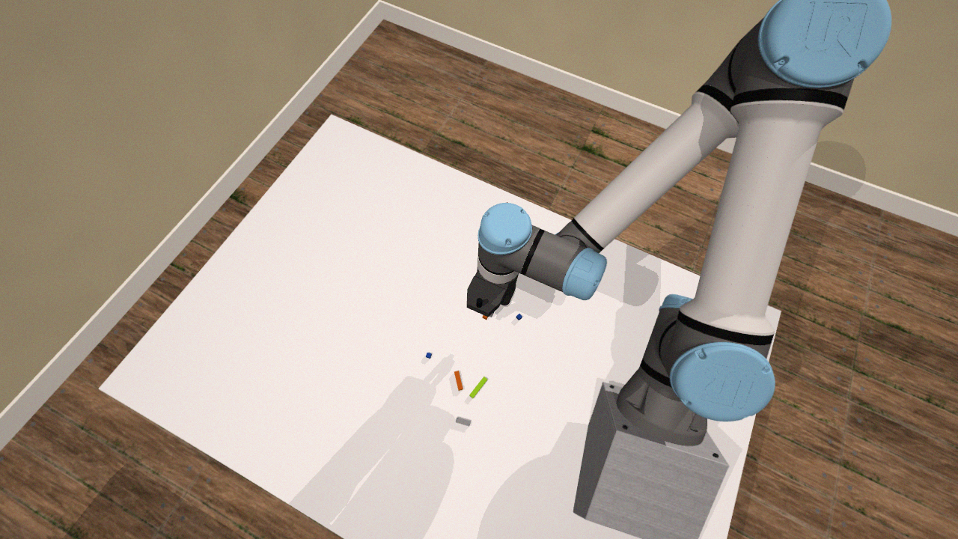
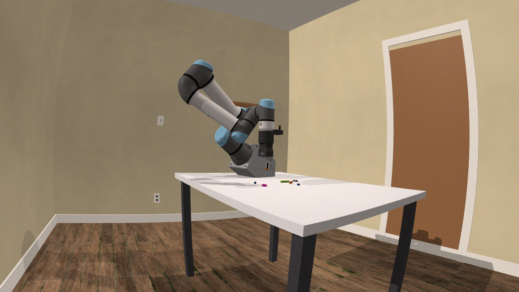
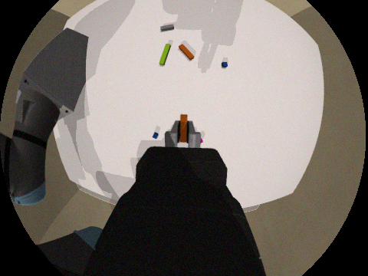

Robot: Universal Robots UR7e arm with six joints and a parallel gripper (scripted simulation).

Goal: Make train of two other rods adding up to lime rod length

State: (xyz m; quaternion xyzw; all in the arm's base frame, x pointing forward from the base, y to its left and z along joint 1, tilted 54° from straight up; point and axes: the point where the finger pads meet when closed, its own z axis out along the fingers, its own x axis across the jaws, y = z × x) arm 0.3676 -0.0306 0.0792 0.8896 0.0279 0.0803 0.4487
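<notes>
The magenta rod is 90 mm below my hand, 50 mm to the right of it and 30 mm ahead of it. Round my hand: lime rod 140 mm to the left, 90 mm below, 40 mm behind; then grey rod 220 mm to the left, 90 mm below, 40 mm behind.
</notes>
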